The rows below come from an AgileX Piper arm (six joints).
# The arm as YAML. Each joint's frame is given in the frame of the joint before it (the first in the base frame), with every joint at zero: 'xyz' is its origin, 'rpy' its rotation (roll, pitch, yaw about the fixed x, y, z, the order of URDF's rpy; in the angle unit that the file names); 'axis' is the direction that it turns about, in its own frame. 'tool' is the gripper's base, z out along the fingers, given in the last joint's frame.
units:
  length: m
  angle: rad
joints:
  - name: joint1
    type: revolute
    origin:
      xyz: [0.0, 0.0, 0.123]
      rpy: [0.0, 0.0, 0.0]
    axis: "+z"
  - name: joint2
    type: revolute
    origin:
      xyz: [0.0, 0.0, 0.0]
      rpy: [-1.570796, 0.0, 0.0]
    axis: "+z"
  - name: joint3
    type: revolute
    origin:
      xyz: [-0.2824, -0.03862, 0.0]
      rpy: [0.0, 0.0, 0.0]
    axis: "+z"
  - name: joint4
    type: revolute
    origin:
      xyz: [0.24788, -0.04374, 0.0]
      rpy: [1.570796, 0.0, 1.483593]
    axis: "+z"
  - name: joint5
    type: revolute
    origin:
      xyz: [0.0, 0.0, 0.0]
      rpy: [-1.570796, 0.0, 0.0]
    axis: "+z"
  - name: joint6
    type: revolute
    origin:
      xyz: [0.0, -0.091, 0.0]
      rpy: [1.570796, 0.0, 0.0]
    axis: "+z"
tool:
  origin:
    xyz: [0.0, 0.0, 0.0]
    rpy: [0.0, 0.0, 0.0]
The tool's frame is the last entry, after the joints.
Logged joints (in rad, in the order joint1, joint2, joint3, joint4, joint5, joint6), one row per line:
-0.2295, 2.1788, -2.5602, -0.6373, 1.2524, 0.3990
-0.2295, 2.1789, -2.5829, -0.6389, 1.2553, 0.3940
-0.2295, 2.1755, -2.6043, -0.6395, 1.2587, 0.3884
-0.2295, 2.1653, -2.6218, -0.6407, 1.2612, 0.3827
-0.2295, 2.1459, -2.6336, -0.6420, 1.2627, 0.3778
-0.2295, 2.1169, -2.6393, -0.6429, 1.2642, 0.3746
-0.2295, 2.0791, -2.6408, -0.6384, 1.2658, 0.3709
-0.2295, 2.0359, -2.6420, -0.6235, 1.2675, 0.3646
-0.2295, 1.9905, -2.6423, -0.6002, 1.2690, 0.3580
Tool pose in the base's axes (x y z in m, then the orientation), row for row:
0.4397, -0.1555, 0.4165, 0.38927, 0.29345, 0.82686, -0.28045
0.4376, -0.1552, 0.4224, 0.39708, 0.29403, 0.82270, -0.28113
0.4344, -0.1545, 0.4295, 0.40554, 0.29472, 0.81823, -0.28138
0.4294, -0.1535, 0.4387, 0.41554, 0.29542, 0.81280, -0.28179
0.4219, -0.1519, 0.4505, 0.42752, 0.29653, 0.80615, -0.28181
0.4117, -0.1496, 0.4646, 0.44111, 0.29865, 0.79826, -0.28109
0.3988, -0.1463, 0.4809, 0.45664, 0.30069, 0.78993, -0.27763
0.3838, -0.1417, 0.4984, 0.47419, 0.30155, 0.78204, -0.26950
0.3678, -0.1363, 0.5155, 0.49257, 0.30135, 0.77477, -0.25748
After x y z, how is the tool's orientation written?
As a quaternion, w x y z.
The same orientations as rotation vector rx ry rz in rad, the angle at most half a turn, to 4 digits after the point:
0.7461, 2.1023, -0.7130
0.7448, 2.0841, -0.7122
0.7437, 2.0646, -0.7100
0.7420, 2.0415, -0.7078
0.7407, 2.0137, -0.7039
0.7414, 1.9817, -0.6978
0.7413, 1.9473, -0.6844
0.7376, 1.9129, -0.6592
0.7312, 1.8798, -0.6247

